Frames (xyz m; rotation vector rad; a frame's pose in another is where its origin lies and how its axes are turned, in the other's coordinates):
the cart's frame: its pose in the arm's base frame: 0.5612 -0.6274 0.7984 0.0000 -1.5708 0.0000
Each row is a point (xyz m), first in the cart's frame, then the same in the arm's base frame.
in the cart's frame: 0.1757 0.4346 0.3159
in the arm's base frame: 0.2453 -0.1928 0.9741
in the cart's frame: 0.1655 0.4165 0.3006
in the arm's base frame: 0.2606 -0.2109 0.9639
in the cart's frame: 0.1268 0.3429 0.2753
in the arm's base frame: 0.2859 -0.2845 0.9252
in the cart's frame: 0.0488 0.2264 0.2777
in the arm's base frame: 0.2835 -0.4010 0.8472
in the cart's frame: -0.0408 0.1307 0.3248
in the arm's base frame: 0.2364 -0.4967 0.7576
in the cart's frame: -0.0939 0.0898 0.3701
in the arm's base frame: 0.1911 -0.5376 0.7045
